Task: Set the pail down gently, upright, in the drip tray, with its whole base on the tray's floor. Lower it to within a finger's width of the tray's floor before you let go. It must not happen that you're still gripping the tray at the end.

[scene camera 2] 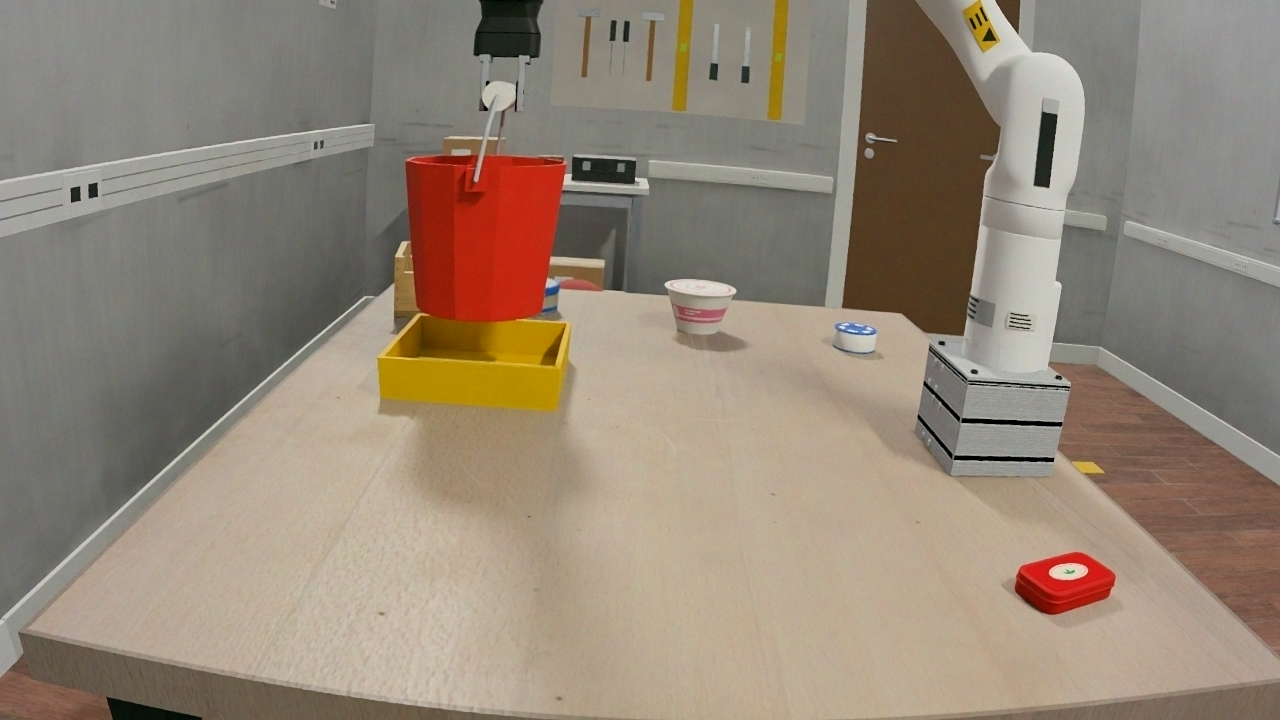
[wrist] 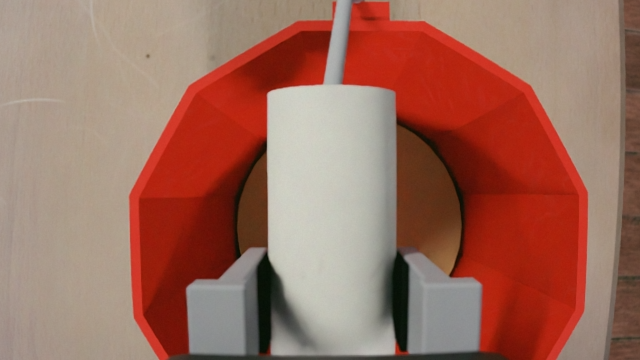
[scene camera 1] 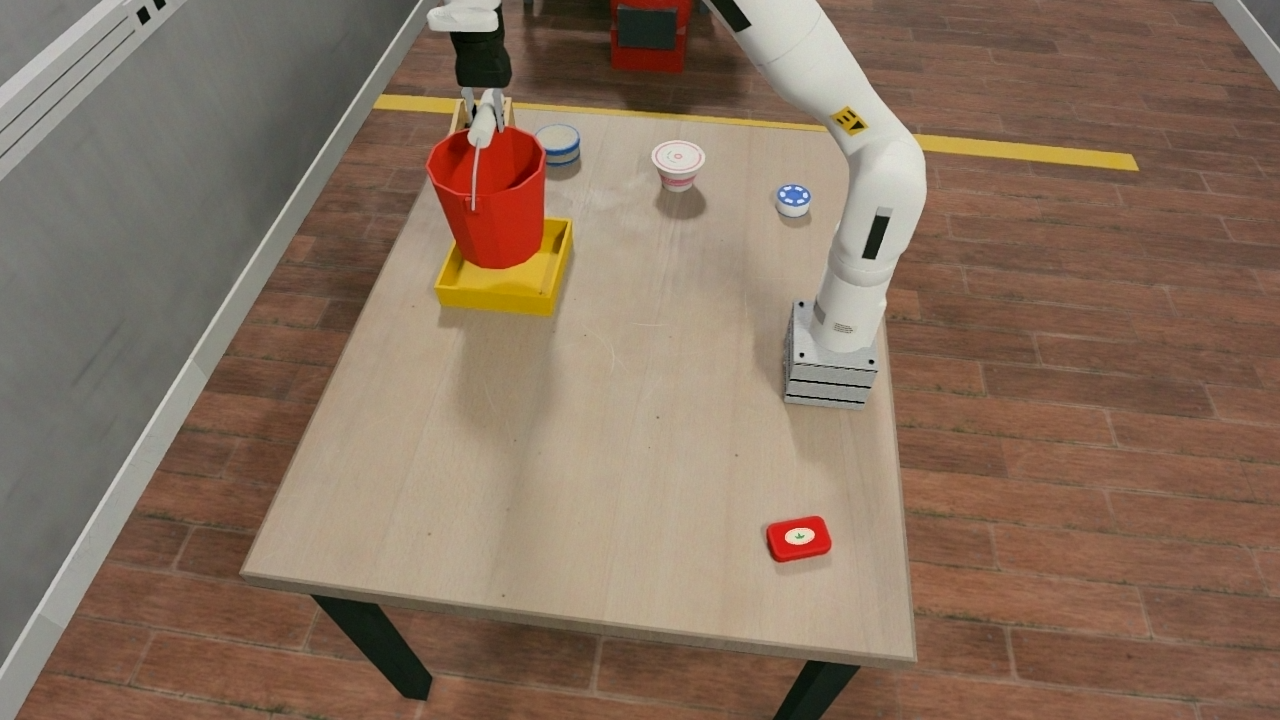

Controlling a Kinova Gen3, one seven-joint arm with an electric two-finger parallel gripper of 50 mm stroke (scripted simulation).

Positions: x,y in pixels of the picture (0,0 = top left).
my gripper: scene camera 2; wrist 332,285; scene camera 1
red pail: scene camera 2 480,256; wrist 485,187; scene camera 1 510,180
small blue-and-white disc: scene camera 2 856,338; scene camera 1 792,200; not seen in the wrist view (out of frame)
pink-and-white cup: scene camera 2; scene camera 1; not seen in the wrist view (out of frame)
same spot on pink-and-white cup: (scene camera 2: 699,306) = (scene camera 1: 673,177)
same spot on my gripper: (scene camera 2: 523,60) = (scene camera 1: 495,97)
